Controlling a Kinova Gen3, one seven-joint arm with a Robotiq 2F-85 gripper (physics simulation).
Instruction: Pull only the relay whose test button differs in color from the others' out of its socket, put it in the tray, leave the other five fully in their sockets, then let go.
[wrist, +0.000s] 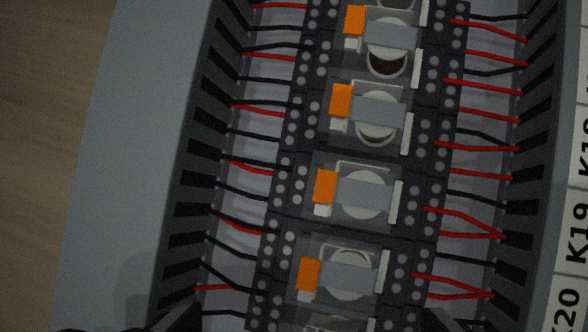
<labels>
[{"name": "relay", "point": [340, 275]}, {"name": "relay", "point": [355, 192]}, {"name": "relay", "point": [364, 112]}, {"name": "mounting plate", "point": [241, 271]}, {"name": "grey duct cover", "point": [128, 152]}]
</labels>
